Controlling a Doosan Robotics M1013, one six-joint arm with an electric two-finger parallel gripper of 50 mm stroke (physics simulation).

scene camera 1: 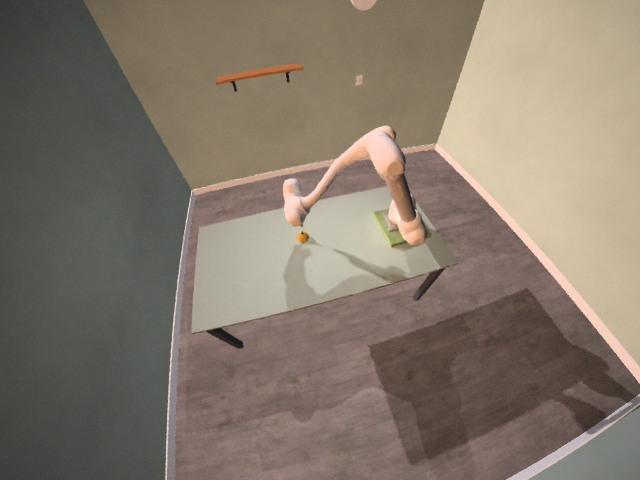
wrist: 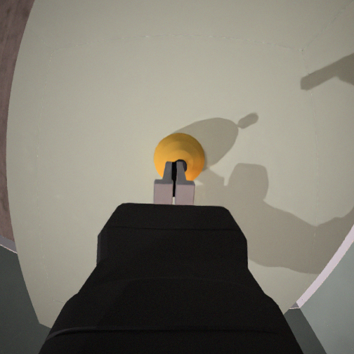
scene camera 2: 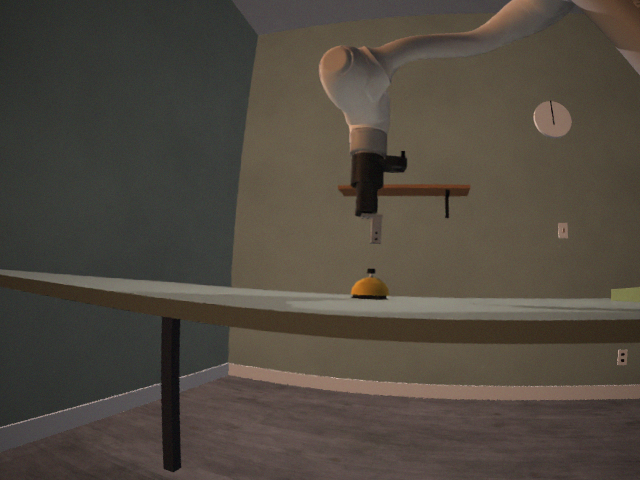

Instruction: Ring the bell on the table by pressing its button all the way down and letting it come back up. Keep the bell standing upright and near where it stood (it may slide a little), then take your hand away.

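Frame: origin at the arm's base, x back, y right, z up, level; millimetres.
Seen in the pictures: gripper, fingertip midpoint: [scene camera 1: 301, 226] [scene camera 2: 375, 243]; arm's base, link origin: [scene camera 1: 396, 221].
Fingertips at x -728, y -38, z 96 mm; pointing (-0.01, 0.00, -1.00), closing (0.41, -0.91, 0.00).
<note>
Offsets run from my fingertips to a thing's middle. Level surfaces: height alone.
The bell @[dx -4, dy -12, dz -90 mm] [scene camera 1: 302, 237] [scene camera 2: 369, 287] [wrist: 179, 145], an orange dome on a dark base, stands upright on the pale table @[dz -123 mm] [scene camera 1: 237, 279] [scene camera 2: 217, 299] [wrist: 100, 100]. Its small black button @[dx -4, dy -12, dz -62 mm] [scene camera 2: 371, 270] [wrist: 183, 165] stands up above the dome. My gripper [scene camera 2: 375, 241] [wrist: 173, 172] is shut and empty. In scene camera view 2 its fingertips are above the button with a visible gap. In the wrist view the fingertips overlap the bell and hide part of the button. In scene camera view 1 the arm hides most of the gripper.
The arm's base stands on a green plate [scene camera 1: 383, 229] [scene camera 2: 625, 294] at the table's right side. An orange wall shelf [scene camera 1: 258, 73] [scene camera 2: 423, 190] is on the back wall, behind the gripper in scene camera view 2. Shadows of the arm fall on the table.
</note>
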